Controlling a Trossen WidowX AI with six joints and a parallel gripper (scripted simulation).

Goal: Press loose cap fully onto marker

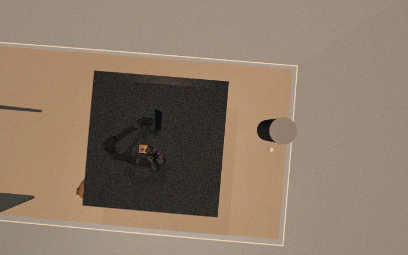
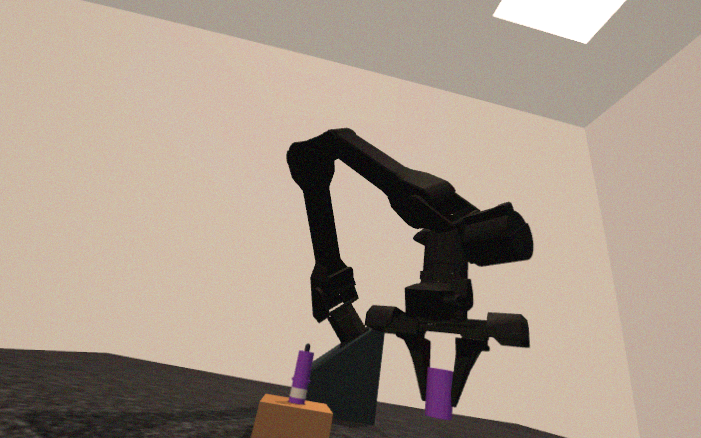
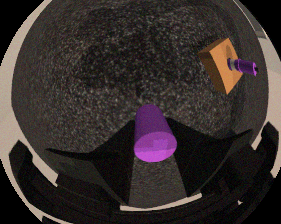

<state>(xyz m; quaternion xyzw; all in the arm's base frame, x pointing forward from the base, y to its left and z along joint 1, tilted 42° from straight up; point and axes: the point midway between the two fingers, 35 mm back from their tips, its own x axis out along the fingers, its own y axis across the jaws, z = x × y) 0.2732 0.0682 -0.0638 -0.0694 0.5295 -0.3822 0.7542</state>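
Now: the orange holder block 16 cm to the right of my gripper tip and 4 cm below it. Also, from my gripper tip: purple cap 1 cm above.
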